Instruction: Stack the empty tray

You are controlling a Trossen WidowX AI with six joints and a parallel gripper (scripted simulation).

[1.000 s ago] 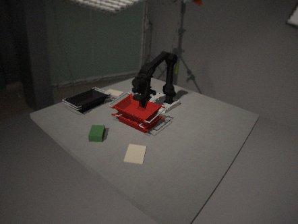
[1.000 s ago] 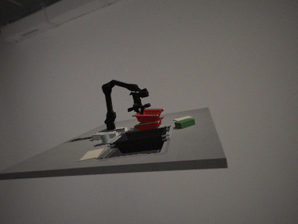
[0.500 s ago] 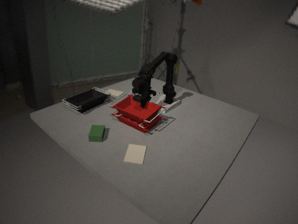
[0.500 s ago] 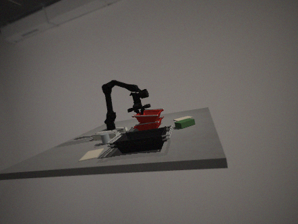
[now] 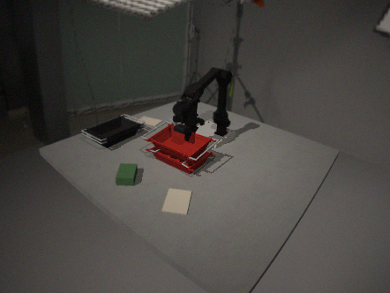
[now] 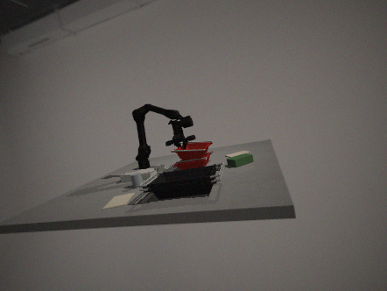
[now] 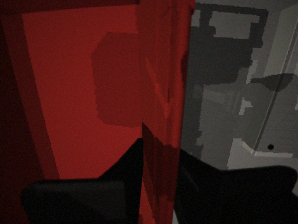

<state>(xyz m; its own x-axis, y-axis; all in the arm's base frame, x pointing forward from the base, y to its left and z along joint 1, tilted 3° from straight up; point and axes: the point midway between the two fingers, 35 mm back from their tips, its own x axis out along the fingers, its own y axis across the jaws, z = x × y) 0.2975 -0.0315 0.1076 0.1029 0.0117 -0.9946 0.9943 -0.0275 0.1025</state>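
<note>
My gripper tip is now 7 cm short of the red tray and 2 cm below it. From my gripper tip the other things lie so: green block: 34 cm ahead, 10 cm to the right, 8 cm below; grey cylinder: 21 cm behind, 27 cm to the right, 6 cm below.
</note>
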